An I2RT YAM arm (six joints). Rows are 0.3 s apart.
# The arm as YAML. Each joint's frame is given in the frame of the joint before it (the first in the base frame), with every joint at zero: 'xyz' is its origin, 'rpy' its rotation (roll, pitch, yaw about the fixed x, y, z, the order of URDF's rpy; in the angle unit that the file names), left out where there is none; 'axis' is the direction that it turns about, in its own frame. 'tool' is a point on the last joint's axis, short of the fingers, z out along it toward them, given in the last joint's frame.
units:
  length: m
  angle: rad
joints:
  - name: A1
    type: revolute
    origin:
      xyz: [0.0, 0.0, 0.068]
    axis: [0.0, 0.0, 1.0]
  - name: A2
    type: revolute
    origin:
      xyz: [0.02, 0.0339, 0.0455]
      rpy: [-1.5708, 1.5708, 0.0]
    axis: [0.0, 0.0, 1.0]
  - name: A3
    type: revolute
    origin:
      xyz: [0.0, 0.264, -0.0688]
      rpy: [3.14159, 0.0, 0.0]
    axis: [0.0, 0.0, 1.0]
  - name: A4
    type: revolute
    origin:
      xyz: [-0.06, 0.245, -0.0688]
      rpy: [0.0, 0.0, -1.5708]
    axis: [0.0, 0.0, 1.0]
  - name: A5
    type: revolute
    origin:
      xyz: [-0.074, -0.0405, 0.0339]
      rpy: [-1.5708, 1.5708, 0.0]
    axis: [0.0, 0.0, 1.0]
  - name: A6
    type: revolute
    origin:
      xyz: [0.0, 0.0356, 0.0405]
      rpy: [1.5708, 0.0, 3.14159]
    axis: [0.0, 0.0, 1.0]
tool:
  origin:
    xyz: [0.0, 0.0, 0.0]
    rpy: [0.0, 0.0, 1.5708]
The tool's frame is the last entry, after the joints.
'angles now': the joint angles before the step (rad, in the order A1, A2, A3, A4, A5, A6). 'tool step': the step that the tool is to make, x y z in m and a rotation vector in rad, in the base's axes. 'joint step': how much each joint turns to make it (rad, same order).
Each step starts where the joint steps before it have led.
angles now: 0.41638 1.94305 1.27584 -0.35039 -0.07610 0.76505
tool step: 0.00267 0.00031 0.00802 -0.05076 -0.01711 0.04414
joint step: 0.00001 -0.00113 0.03550 -0.04577 0.02251 -0.06561
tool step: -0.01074 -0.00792 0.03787 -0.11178 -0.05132 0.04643
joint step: -0.00002 -0.09310 0.03278 -0.12550 0.08124 -0.10340
